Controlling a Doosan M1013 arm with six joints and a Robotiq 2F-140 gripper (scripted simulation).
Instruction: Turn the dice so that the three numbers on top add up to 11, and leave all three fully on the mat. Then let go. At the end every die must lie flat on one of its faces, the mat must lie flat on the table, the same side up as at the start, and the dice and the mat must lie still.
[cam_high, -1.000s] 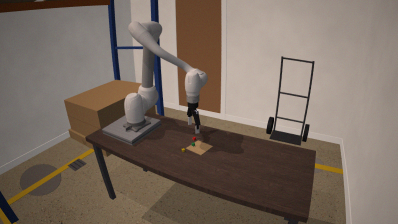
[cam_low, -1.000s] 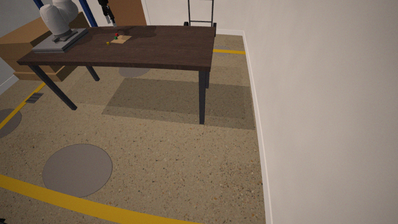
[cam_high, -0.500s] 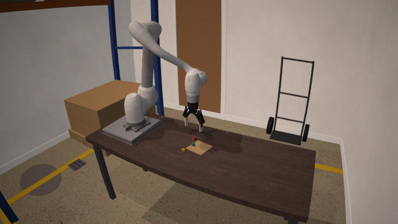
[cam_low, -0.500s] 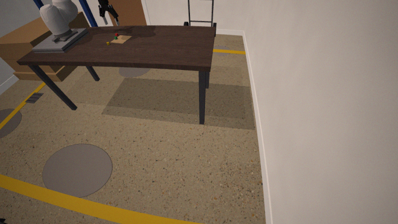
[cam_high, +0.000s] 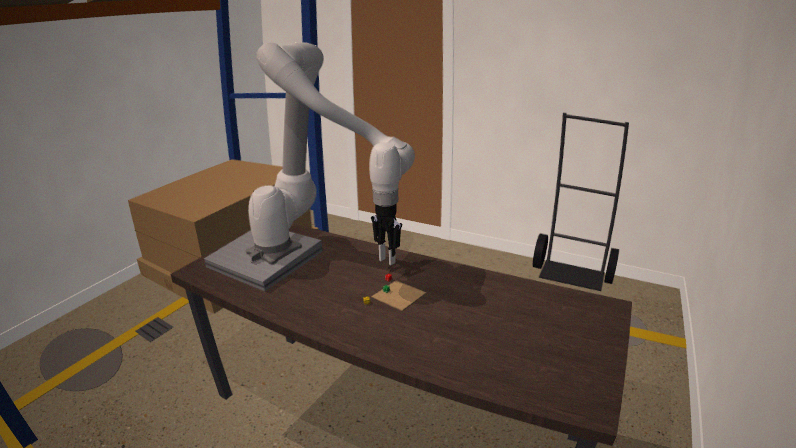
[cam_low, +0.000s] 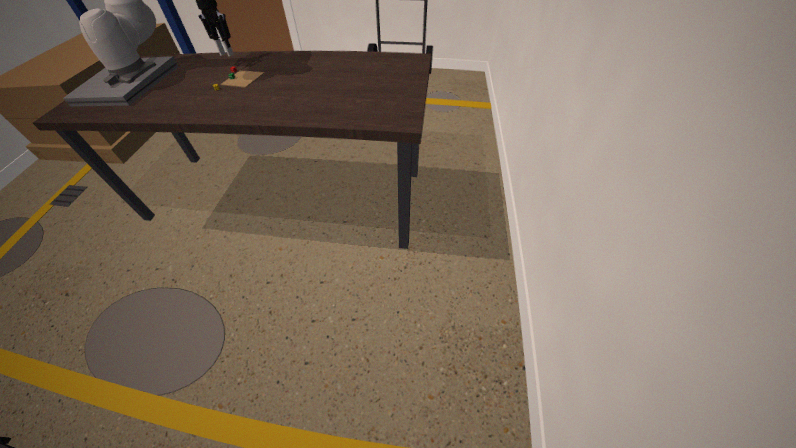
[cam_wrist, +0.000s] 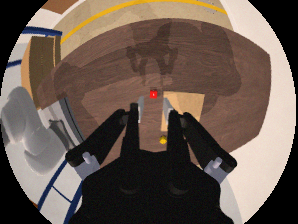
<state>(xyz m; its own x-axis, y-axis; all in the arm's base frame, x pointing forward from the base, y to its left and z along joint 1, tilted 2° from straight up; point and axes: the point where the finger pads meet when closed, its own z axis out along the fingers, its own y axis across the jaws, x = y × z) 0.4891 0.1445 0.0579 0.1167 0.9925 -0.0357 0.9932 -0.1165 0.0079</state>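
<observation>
Now: the red die 10 cm below my hand. The rest, counted from my hand: green die: 10 cm below, 7 cm to the right, 4 cm ahead; then tan mat: 11 cm below, 10 cm ahead, 7 cm to the right; then yellow die: 17 cm to the right, 10 cm below, 3 cm ahead.
</observation>
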